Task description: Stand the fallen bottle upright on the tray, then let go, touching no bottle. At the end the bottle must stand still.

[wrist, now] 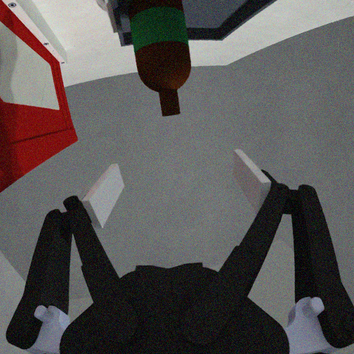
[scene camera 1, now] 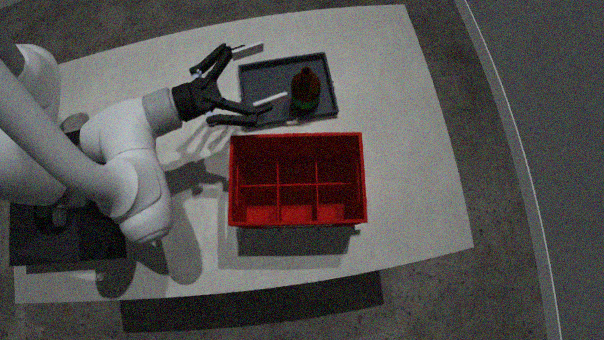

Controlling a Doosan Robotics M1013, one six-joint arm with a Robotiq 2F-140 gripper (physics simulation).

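Places are measured from the arm's base along level axes (x back, y right, z up), in metres.
Where they show: gripper, between the fingertips: [scene camera 1: 274, 69].
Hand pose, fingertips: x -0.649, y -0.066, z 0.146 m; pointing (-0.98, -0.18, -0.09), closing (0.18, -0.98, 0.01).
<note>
Each offset is from my fingertips to the top centre of the thing. "*": to the spot under its first point. Level surfaces: height alone.
The brown bottle with a green band @[dx -0.073, dy -0.012, dz -0.055 m] [scene camera 1: 305, 90] [wrist: 162, 50] stands upright on the dark grey tray @[* dx +0.001, dy -0.113, dz -0.210 m] [scene camera 1: 272, 75] [wrist: 210, 17], in the tray's right part in the scene view. In the wrist view its neck points down the picture and its base is out of sight. My gripper [scene camera 1: 259, 74] [wrist: 175, 168] is open with nothing between its pads. It is to the left of the bottle in the scene view, over the tray's left part, and the pads are apart from the bottle.
A red crate with compartments @[dx +0.005, dy +0.226, dz -0.040 m] [scene camera 1: 297, 134] [wrist: 35, 122] stands beside the tray, below it in the scene view. Both are on the pale table @[dz -0.215 m] [scene camera 1: 400, 150]. The arm reaches in from the left.
</note>
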